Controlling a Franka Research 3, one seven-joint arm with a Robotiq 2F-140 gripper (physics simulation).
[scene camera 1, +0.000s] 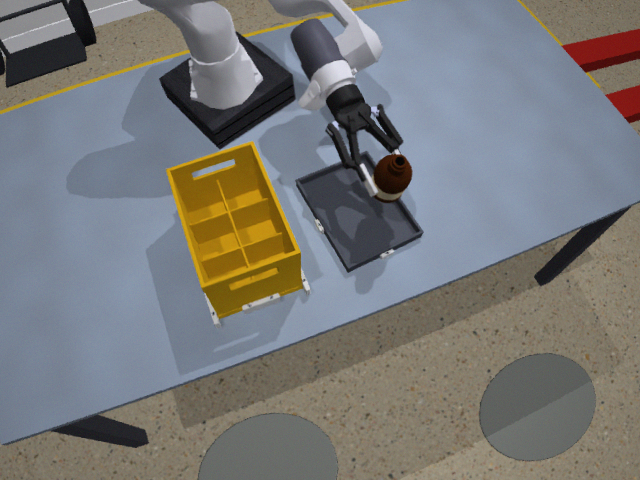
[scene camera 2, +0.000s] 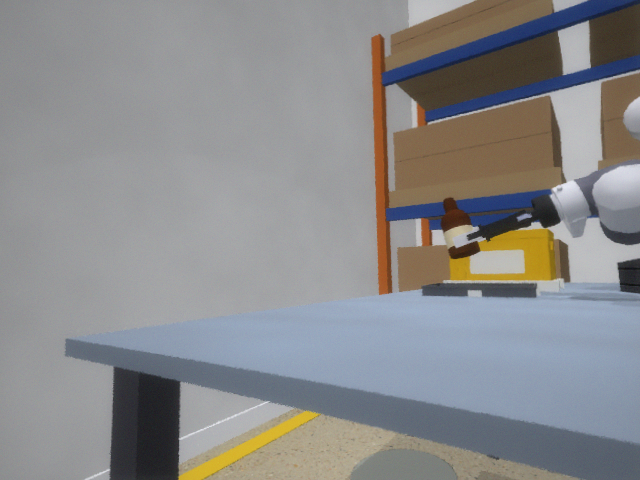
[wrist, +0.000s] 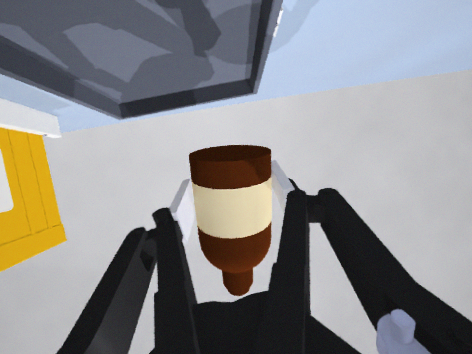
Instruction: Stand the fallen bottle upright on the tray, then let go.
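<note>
The brown bottle [scene camera 1: 393, 175] [scene camera 2: 456, 222] [wrist: 233, 215] with a cream label is held in the air. In the scene camera 2 view it is near upright, mouth up, its neck leaning a little to the left and its base well above the tray. My gripper [scene camera 1: 384, 167] [scene camera 2: 465, 237] [wrist: 231, 182] is shut on the bottle, with its pale fingertips on both sides at the label. The dark grey tray [scene camera 1: 356, 248] [scene camera 2: 444, 290] [wrist: 190, 101] lies flat on the table. In the scene camera 1 view the bottle overlaps the tray's right edge.
A yellow crate [scene camera 1: 290, 276] [scene camera 2: 540, 258] [wrist: 37, 190] with divided compartments stands beside the tray, with white brackets at its base. The arm's black base [scene camera 1: 221, 135] is behind them on the blue table [scene camera 1: 480, 170] [scene camera 2: 336, 330]. A shelf rack [scene camera 2: 379, 155] with boxes stands in the background.
</note>
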